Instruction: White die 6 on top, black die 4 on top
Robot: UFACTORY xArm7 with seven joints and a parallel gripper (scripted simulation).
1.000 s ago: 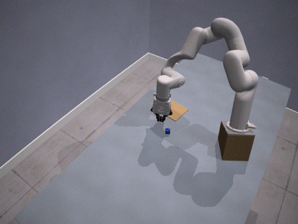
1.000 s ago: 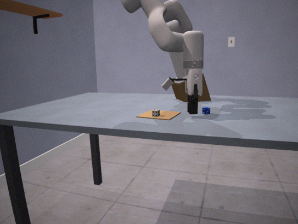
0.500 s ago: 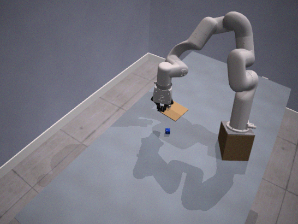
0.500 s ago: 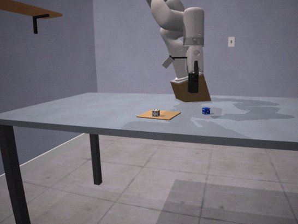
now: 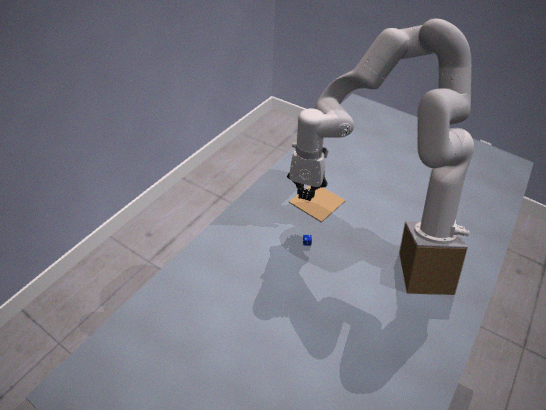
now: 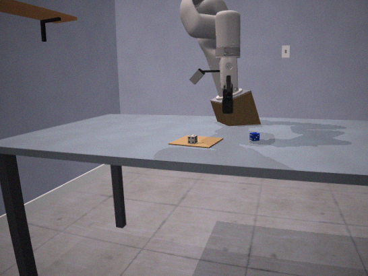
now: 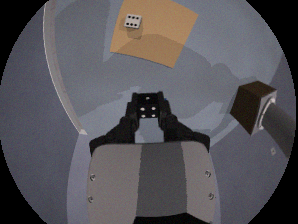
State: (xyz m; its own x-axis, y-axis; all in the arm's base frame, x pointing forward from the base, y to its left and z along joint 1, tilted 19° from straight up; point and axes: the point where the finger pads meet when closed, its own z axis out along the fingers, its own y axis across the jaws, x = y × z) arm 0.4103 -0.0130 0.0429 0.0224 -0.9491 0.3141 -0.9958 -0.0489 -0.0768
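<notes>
My gripper is now 12 cm above the mat, 10 cm to the left of it and 2 cm past it. From my hand the other things lie so: blue die: 11 cm below, 9 cm to the left, 5 cm behind; white die: 11 cm to the right, 10 cm below, 2 cm ahead; black die: 1 cm below.
</notes>
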